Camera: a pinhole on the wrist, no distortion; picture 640 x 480 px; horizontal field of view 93.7 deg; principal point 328.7 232.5 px. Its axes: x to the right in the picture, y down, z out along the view. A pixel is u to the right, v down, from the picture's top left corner.
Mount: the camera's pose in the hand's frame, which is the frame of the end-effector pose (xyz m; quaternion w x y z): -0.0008 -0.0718 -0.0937 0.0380 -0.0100 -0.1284 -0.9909
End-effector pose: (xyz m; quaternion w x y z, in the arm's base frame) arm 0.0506 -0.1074 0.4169 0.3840 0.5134 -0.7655 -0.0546
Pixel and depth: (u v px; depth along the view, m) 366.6 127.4 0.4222
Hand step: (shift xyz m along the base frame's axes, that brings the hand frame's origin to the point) -0.2985 0.0457 -0.1438
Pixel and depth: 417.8 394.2 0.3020
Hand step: -0.0250 -0.0874 -0.2846
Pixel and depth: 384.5 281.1 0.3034
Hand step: -0.0946 -0.0463 -0.1981
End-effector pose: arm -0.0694 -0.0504 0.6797 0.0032 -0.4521 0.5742 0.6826
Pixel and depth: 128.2 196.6 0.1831
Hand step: -0.1198 -0.0058 -0.0765
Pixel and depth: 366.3 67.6 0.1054
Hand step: 0.0088 0.0008 0.0190
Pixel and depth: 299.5 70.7 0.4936
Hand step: -0.3761 0.1243 0.2046
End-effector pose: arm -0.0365 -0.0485 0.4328 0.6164 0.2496 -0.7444 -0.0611
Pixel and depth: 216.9 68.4 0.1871
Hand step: -0.0869 0.0284 0.0736
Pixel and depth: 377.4 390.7 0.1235
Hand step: -0.0080 -0.0935 -0.0645
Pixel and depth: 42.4 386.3 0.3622
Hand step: -0.2805 -0.3410 0.1997
